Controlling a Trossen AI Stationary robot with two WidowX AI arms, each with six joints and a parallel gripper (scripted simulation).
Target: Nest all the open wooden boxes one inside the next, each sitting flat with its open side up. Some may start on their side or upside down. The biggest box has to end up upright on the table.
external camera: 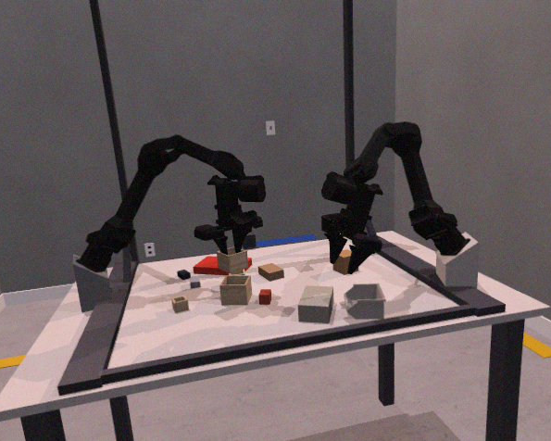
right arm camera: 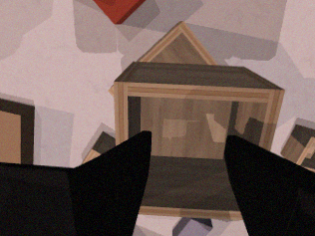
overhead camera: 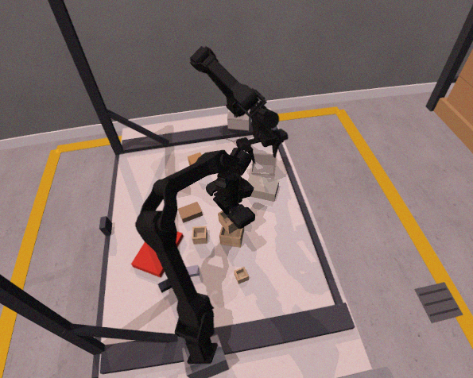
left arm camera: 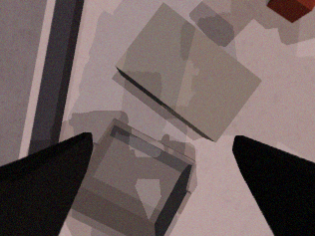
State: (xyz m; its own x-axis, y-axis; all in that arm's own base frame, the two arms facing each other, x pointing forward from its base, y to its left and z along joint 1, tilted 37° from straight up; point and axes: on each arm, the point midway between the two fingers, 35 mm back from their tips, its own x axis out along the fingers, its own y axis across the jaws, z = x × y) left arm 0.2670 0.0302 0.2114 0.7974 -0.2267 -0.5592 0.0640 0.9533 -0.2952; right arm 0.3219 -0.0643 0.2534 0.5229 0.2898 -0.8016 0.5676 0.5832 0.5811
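My left gripper is now 13 cm above the grey closed block and 7 cm to the left of it. From my left hand the other things lie so: red cube 21 cm to the right, 13 cm below, 7 cm behind; grey open box 12 cm below, 5 cm to the left; brown cube 28 cm behind, 12 cm below, 4 cm to the left.
Now: right hand 15 cm above the red cube, 8 cm to the right of it and 2 cm short of it. Round my right hand: grey closed block 22 cm to the left, 14 cm below, 9 cm ahead; red slab 25 cm behind, 15 cm below, 8 cm to the right; flat brown block 17 cm behind, 15 cm below, 9 cm to the left.
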